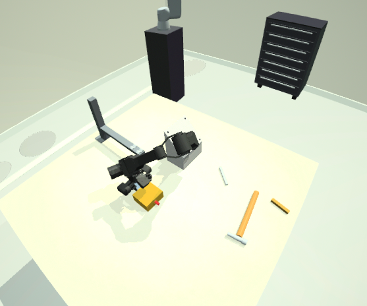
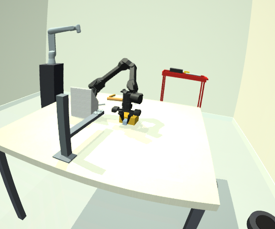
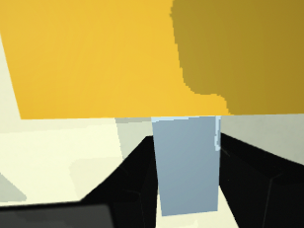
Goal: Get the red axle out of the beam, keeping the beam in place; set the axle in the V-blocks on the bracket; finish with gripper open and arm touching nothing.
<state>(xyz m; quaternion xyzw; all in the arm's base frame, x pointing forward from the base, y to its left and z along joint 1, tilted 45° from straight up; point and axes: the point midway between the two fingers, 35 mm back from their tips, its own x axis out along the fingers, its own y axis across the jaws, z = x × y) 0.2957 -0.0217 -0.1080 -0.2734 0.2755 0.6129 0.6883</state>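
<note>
The yellow beam lies 8 cm to the left of my gripper tip, 1 cm ahead of it and 1 cm above it. From my gripper tip the other things lie so: orange bar (65 cm to the left, 28 cm behind, 1 cm below); pale cube (2 cm to the left, 1 cm above); white rod (33 cm to the left, 31 cm behind, 1 cm below).
</note>
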